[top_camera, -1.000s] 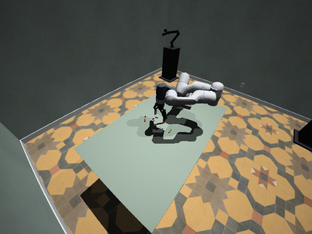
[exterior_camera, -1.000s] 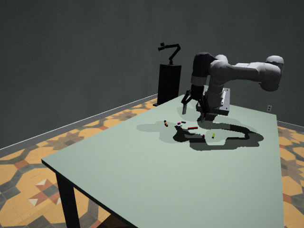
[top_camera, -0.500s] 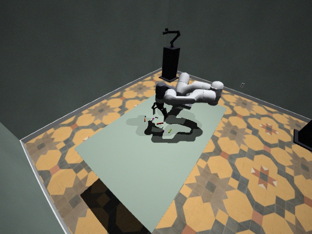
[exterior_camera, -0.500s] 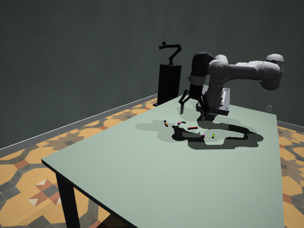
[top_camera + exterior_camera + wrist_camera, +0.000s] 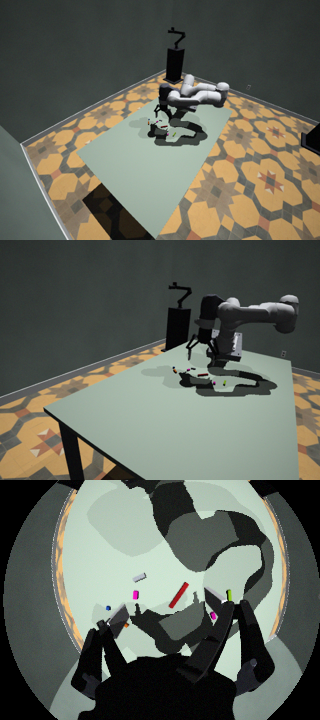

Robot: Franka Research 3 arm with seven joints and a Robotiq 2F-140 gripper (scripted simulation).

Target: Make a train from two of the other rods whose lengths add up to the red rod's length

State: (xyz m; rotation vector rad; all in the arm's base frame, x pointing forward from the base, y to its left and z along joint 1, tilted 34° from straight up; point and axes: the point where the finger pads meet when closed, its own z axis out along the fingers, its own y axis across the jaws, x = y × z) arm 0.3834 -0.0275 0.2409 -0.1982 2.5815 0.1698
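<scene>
Right now my hand is 8 cm above the grey rod, 6 cm to the left of it and 4 cm past it. From my hand the other things lie so: red rod 8 cm below, 3 cm to the left, 1 cm ahead; blue rod 16 cm to the right, 8 cm below, 4 cm ahead; orange rod 12 cm to the right, 8 cm below, 8 cm ahead.
</scene>
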